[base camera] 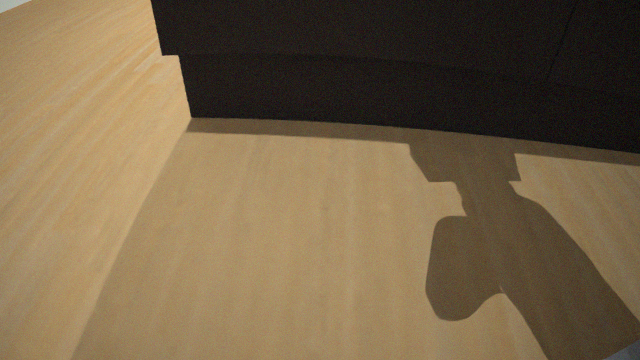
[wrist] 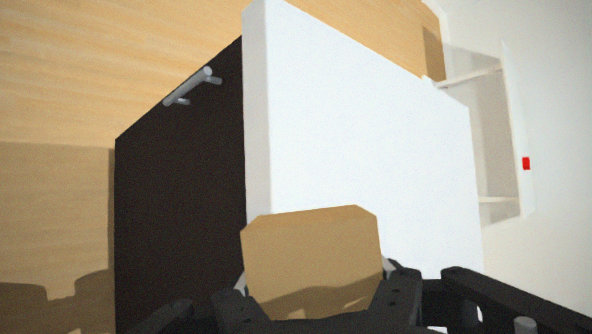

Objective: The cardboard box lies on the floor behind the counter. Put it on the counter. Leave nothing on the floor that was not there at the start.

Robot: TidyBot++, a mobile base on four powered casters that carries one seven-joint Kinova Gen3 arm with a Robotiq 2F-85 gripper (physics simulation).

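Frame: origin at the arm's base, x ahead, y left, z up, level; centimetres.
Seen in the pictures: gripper, fingertip midpoint: (wrist: 314,276).
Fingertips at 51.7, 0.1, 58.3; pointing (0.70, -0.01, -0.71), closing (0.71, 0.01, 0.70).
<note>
Pixels of each thing's top centre, then the offset from my fingertips to it, as dx, dy, dz. "spot": a spot on its surface instead. Level surfaces: height alone.
- cardboard box at its top centre: (wrist: 384,321) -0.8, -0.9, +4.8
- silver handle at a spot on its surface: (wrist: 190,86) spot: +3.7, +18.2, -21.5
- Wooden floor at its surface level: dz -98.0
The cardboard box (wrist: 310,245) is brown and shows at the bottom middle of the wrist view. My gripper (wrist: 314,276) is shut on it, with one finger on each side. The counter (wrist: 360,150) (base camera: 350,30) has a white top and a dark front. In the wrist view the held box overlaps the near part of the white top and its front edge; the height between them is hard to tell. The box's underside is hidden. The base camera view shows the counter's dark lower side and the arm's shadow, but neither the box nor the gripper.
A silver handle (wrist: 190,86) sticks out from the counter's dark front. Beyond the white top stand a pale wall (wrist: 555,100) and a light, shelf-like frame (wrist: 511,125) with a small red block (wrist: 526,163) near it. Wooden floor (base camera: 280,225) (wrist: 75,65) lies before and beside the counter.
</note>
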